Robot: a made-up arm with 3 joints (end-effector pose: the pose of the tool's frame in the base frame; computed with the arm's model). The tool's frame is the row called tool. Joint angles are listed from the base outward.
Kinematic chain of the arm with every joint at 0, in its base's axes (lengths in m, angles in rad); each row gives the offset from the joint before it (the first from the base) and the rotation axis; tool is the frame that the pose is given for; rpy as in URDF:
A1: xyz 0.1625 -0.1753 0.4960 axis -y
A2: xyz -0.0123 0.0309 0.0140 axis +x
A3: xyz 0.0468 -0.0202 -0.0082 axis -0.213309 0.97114 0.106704
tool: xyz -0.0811 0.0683 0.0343 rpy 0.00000 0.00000 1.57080
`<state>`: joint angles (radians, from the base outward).
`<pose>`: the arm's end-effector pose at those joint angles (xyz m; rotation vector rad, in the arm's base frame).
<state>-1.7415 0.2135 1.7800</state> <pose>0.2375 -0.0917 0.4280 -2.0014 -1.7624 -0.0526</pose>
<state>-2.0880 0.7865 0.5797</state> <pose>0.2515 -0.1495 0.4708 2.1995 1.1841 0.0822</pose>
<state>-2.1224 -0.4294 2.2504</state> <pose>0.1361 -0.0625 0.4237 -0.9070 -1.6344 0.6371</pose>
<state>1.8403 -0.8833 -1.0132</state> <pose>0.2265 -0.1393 0.4729 -2.4321 -1.2729 0.0391</pose>
